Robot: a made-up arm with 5 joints. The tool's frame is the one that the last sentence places.
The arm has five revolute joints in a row. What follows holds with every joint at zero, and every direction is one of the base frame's.
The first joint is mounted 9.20 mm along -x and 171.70 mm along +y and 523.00 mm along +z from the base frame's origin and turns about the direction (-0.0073, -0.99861, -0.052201), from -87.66 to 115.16 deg.
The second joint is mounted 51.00 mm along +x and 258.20 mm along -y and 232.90 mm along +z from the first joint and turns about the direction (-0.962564, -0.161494, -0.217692), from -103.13 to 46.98 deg.
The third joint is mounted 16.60 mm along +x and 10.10 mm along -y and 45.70 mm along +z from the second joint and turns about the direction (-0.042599, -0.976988, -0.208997), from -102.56 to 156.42 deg.
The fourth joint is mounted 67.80 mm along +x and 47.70 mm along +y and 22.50 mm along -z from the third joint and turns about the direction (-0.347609, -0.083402, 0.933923), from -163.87 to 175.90 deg.
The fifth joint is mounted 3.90 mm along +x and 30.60 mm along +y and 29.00 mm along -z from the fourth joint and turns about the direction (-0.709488, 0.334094, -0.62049), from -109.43 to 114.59 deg.
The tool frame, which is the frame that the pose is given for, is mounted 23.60 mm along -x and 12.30 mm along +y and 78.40 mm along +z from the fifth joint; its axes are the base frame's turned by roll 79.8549, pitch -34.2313 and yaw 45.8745 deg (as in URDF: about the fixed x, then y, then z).
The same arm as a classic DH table. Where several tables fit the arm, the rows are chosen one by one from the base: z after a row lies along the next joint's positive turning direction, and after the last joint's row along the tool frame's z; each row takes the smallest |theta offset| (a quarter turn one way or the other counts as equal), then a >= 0, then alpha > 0; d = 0 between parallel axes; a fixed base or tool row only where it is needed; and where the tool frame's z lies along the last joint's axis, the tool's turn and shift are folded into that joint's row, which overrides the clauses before.
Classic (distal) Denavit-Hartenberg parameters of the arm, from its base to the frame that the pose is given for. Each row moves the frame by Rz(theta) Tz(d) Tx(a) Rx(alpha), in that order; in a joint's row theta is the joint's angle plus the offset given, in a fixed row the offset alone. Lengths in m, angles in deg.
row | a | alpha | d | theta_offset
base (fixed) | -0.0105 | 92.99 | 0.5140 | -0.42
joint 1 | -0.2292 | 79.65 | 0.0924 | -77.76
joint 2 | -0.0429 | -75.86 | -0.1313 | -8.69
joint 3 | -0.0504 | 95.68 | -0.0442 | -79.92
joint 4 | -0.0245 | 111.15 | -0.0786 | 77.42
joint 5 | 0.0523 | 142.70 | -0.0873 | 56.80
tool (fixed) | 0.0000 | 0.00 | -0.0954 | -112.67
Joint limits (deg, base to tool): -87.66..115.16 -103.13..46.98 -102.56..156.42 -163.87..175.90 -109.43..114.59

